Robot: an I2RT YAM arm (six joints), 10 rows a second.
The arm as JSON. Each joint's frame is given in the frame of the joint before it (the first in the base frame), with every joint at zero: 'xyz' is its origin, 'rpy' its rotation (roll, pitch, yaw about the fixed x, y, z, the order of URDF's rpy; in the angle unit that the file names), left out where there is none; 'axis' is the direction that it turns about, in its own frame. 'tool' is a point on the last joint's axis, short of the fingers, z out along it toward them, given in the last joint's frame.
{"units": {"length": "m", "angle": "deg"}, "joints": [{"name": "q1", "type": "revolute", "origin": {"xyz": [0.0, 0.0, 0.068]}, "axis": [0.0, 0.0, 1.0]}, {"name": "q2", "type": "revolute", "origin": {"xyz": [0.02, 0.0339, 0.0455], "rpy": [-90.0, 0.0, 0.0]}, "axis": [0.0, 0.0, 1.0]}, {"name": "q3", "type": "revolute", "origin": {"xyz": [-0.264, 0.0, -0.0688], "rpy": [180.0, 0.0, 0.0]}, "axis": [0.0, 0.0, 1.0]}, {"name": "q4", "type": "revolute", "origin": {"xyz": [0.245, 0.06, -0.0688]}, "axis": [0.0, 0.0, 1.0]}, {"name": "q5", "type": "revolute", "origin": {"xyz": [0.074, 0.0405, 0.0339], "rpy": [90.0, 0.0, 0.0]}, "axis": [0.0, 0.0, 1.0]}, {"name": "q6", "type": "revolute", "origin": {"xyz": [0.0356, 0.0, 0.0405], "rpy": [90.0, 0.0, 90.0]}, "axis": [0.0, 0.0, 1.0]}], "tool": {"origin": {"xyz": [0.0, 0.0, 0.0], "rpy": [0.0, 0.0, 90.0]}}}
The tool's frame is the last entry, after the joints.
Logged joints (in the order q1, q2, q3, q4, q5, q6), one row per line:
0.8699 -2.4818 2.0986 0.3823 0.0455 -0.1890
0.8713 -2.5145 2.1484 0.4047 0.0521 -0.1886
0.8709 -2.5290 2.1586 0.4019 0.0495 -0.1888
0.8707 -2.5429 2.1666 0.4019 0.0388 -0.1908
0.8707 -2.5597 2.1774 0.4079 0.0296 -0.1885
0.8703 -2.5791 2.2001 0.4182 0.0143 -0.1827
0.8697 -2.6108 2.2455 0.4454 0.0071 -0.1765
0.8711 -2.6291 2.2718 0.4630 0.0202 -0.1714
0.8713 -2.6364 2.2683 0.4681 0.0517 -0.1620
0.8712 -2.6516 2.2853 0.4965 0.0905 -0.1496
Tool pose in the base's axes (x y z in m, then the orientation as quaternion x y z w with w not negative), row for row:
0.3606 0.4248 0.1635 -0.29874 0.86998 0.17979 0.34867
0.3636 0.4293 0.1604 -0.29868 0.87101 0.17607 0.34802
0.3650 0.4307 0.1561 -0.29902 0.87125 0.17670 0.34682
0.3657 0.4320 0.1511 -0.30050 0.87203 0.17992 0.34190
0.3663 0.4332 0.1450 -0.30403 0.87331 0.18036 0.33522
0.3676 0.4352 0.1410 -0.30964 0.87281 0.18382 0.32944
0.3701 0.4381 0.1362 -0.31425 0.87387 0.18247 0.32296
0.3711 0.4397 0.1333 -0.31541 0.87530 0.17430 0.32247
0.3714 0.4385 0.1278 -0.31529 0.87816 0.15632 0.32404
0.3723 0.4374 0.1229 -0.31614 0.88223 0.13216 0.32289
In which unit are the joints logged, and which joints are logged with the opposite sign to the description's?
The joints are logged in radians. Opposite sign: q2, q4, q6.
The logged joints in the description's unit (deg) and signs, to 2 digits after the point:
49.84 142.20 120.24 -21.90 2.61 10.83
49.92 144.07 123.09 -23.19 2.99 10.81
49.90 144.90 123.68 -23.03 2.84 10.82
49.89 145.70 124.14 -23.03 2.22 10.93
49.89 146.66 124.76 -23.37 1.70 10.80
49.86 147.77 126.06 -23.96 0.82 10.47
49.83 149.59 128.66 -25.52 0.41 10.11
49.91 150.64 130.16 -26.53 1.16 9.82
49.92 151.05 129.96 -26.82 2.96 9.28
49.92 151.93 130.94 -28.45 5.19 8.57

